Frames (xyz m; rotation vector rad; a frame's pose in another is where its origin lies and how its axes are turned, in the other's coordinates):
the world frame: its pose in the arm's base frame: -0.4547 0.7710 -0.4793 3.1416 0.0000 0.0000
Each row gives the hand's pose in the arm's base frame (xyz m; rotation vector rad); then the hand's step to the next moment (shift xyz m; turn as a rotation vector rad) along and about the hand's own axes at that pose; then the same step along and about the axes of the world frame.
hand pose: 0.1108 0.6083 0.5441 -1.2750 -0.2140 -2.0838
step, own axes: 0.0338 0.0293 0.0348 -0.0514 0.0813 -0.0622
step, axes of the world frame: 0.0336 0.0217 -0.0402 0.0203 0.0667 0.0909
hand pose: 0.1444 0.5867 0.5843 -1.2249 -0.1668 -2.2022
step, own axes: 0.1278 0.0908 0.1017 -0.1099 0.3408 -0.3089
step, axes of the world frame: 0.0756 0.0912 -0.1445 0.0088 0.3453 0.3230
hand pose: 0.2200 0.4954 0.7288 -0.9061 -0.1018 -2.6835
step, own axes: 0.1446 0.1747 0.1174 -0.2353 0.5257 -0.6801
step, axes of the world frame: 0.0132 0.1851 -0.1754 -0.0550 0.5486 0.7002
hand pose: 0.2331 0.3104 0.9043 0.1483 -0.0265 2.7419
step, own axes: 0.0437 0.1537 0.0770 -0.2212 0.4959 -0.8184
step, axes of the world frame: -0.0917 0.1281 -0.0816 -0.0702 0.5102 0.8363
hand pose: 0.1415 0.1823 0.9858 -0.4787 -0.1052 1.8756
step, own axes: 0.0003 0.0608 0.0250 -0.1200 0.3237 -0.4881
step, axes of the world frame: -0.0633 0.0174 -0.0044 -0.0699 0.3032 0.5105
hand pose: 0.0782 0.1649 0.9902 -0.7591 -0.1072 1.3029
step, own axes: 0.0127 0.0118 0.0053 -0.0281 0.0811 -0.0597
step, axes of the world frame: -0.0085 -0.0145 0.0068 -0.0468 0.0464 0.0811
